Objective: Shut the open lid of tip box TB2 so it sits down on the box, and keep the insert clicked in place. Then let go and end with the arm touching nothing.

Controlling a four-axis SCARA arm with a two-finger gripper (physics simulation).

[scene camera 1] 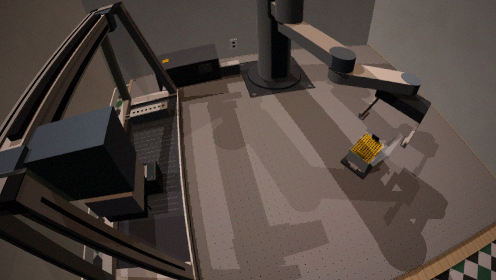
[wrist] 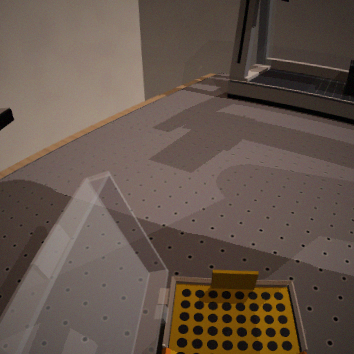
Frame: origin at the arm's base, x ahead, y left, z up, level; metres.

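Where they show: gripper, between the fingertips: [scene camera 1: 382, 130] [wrist: 179, 87]; arm's base, origin of its link: [scene camera 1: 274, 76].
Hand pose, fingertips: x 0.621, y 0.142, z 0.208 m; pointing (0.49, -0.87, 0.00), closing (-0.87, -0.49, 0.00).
Observation:
Each offset is from my fingertips to the top centre of the thing. "*": to the spot under its first point.
Tip box TB2 @[dy +0.021, dx -0.048, dz -0.130 m] [scene camera 1: 359, 163] [wrist: 297, 315] stands on the table at the right in the scene view and at the bottom of the wrist view. Its yellow insert @[dy +0.021, dx -0.048, dz -0.121 m] [scene camera 1: 366, 147] [wrist: 227, 318] sits inside the rim and looks level. The clear lid @[* dy +0.037, dx +0.044, dz -0.053 m] [scene camera 1: 392, 150] [wrist: 95, 280] stands open, tilted up and outward from one side of the box. My gripper [scene camera 1: 382, 130] is open and empty, its fingers wide apart above the box. One fingertip is close to the lid's outer side; I cannot tell whether they touch. Part of one finger shows at the wrist view's left edge. The box's near end is cut off there.
A large framed machine @[* dy -0.652, dx +0.208, dz +0.057 m] [scene camera 1: 140, 250] with a dark block @[* dy -0.653, dx +0.156, dz +0.292 m] [scene camera 1: 75, 150] fills the left side of the scene view. A black case @[* dy -0.518, dx -0.655, dz -0.118 m] [scene camera 1: 192, 70] stands at the back beside the arm's column [scene camera 1: 273, 45]. The wooden table edge [scene camera 1: 470, 250] [wrist: 115, 117] runs beyond the box.

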